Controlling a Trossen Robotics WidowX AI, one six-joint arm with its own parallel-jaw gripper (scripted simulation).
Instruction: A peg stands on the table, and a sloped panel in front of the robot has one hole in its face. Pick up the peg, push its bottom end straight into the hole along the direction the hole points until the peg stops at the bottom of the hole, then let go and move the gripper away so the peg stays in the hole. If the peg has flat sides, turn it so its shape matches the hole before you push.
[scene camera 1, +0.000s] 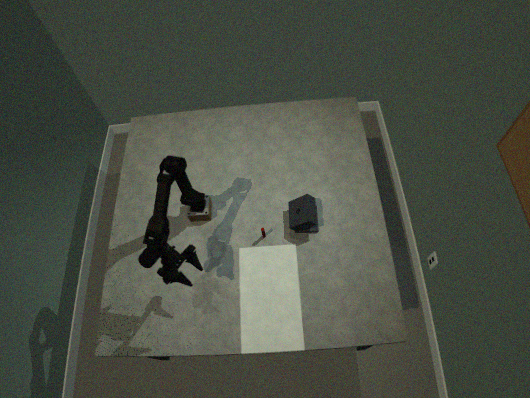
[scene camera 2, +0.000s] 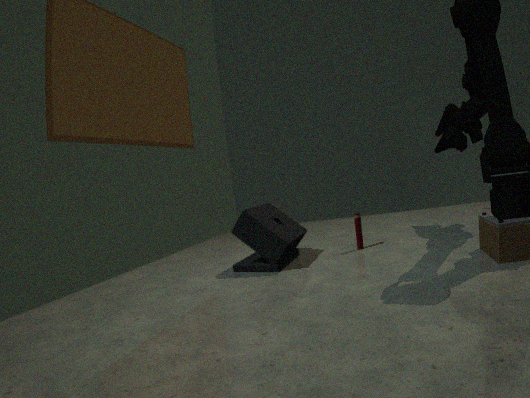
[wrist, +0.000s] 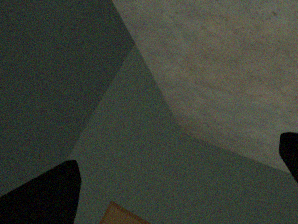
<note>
The gripper (scene camera 2: 435, 143) is open, with nothing in its grasp. Further things: a dark sloped panel (scene camera 2: 256, 227).
The gripper is seen too in scene camera 1 (scene camera 1: 197, 278) and in the wrist view (wrist: 183, 158).
</note>
